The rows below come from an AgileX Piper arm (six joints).
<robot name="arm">
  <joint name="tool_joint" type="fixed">
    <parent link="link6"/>
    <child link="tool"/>
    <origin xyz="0 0 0" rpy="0 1.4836 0"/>
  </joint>
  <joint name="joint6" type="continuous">
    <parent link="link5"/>
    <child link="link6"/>
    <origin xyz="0.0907 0 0.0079"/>
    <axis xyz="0.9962 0 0.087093"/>
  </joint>
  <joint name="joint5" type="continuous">
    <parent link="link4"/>
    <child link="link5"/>
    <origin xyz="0 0 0"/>
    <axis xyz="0 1 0"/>
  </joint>
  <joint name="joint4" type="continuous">
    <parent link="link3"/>
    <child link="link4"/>
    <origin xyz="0.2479 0 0.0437"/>
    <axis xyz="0.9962 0 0.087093"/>
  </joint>
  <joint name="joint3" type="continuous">
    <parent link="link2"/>
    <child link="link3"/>
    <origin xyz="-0.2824 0 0.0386"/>
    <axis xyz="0 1 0"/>
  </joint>
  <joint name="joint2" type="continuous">
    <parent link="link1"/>
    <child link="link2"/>
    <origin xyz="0 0 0"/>
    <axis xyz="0 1 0"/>
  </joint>
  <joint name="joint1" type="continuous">
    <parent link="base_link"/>
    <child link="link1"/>
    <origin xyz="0 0 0.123"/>
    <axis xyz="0 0 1"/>
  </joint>
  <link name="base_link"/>
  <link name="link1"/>
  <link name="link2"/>
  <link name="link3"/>
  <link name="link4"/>
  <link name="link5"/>
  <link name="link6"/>
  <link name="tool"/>
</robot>
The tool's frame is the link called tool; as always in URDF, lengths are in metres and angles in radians. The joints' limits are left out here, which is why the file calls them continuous.
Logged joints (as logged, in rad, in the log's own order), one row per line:
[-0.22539, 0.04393, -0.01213, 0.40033, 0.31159, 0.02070]
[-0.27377, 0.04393, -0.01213, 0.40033, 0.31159, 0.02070]
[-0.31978, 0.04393, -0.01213, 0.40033, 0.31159, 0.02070]
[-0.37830, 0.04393, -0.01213, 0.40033, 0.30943, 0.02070]
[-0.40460, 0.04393, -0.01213, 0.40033, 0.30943, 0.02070]
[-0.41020, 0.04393, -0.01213, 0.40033, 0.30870, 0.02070]
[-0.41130, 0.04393, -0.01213, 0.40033, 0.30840, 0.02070]
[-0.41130, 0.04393, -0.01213, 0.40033, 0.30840, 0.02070]
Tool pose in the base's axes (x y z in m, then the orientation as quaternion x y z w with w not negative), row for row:
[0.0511, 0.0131, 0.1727, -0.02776, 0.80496, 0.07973, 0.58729]
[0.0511, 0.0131, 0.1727, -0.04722, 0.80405, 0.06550, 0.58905]
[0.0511, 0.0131, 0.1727, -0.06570, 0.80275, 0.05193, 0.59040]
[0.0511, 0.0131, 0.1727, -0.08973, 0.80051, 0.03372, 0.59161]
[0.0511, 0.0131, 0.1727, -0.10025, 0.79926, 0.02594, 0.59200]
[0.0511, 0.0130, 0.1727, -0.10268, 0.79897, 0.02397, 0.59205]
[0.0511, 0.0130, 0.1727, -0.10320, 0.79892, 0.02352, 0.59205]
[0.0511, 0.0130, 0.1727, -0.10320, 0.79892, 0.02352, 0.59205]
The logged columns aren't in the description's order. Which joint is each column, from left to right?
Columns, left to right: joint6, joint1, joint2, joint5, joint4, joint3.
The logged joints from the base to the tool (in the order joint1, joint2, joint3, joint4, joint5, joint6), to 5 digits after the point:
[0.04393, -0.01213, 0.02070, 0.31159, 0.40033, -0.22539]
[0.04393, -0.01213, 0.02070, 0.31159, 0.40033, -0.27377]
[0.04393, -0.01213, 0.02070, 0.31159, 0.40033, -0.31978]
[0.04393, -0.01213, 0.02070, 0.30943, 0.40033, -0.37830]
[0.04393, -0.01213, 0.02070, 0.30943, 0.40033, -0.40460]
[0.04393, -0.01213, 0.02070, 0.30870, 0.40033, -0.41020]
[0.04393, -0.01213, 0.02070, 0.30840, 0.40033, -0.41130]
[0.04393, -0.01213, 0.02070, 0.30840, 0.40033, -0.41130]

